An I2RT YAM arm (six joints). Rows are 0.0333 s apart.
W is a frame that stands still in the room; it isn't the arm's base.
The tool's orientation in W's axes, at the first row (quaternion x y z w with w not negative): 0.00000, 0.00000, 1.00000, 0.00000
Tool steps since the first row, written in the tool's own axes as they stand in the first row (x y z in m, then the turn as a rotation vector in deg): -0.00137, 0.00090, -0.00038, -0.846, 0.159, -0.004; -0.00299, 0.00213, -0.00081, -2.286, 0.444, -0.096; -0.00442, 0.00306, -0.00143, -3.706, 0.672, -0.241; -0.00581, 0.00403, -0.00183, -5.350, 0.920, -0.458
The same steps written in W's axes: 0.00137, -0.00090, -0.00038, 0.846, -0.159, -0.004; 0.00299, -0.00213, -0.00081, 2.286, -0.444, -0.096; 0.00442, -0.00306, -0.00143, 3.706, -0.672, -0.241; 0.00581, -0.00403, -0.00183, 5.350, -0.920, -0.458
